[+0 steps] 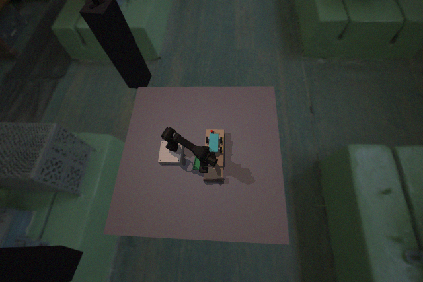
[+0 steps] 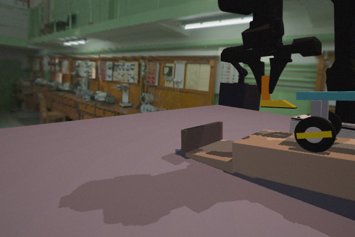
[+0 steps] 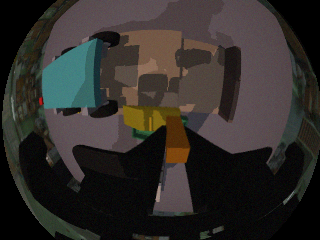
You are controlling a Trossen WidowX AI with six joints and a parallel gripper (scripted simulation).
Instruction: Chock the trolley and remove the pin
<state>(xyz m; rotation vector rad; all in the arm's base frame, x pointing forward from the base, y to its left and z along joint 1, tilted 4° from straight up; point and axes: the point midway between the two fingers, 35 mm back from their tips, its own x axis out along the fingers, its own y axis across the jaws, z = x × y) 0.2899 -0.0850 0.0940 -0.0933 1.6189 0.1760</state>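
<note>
The red-headed stop pin is 25 cm to the left of my gripper tip, 1 cm below it and 1 cm behind it. The rest, counted from my gripper tip: dark end wall 10 cm to the right, 10 cm below, 7 cm ahead; then trolley 16 cm to the left, 3 cm below, 3 cm ahead; then yellow chock 2 cm to the left, 1 cm below.
</note>
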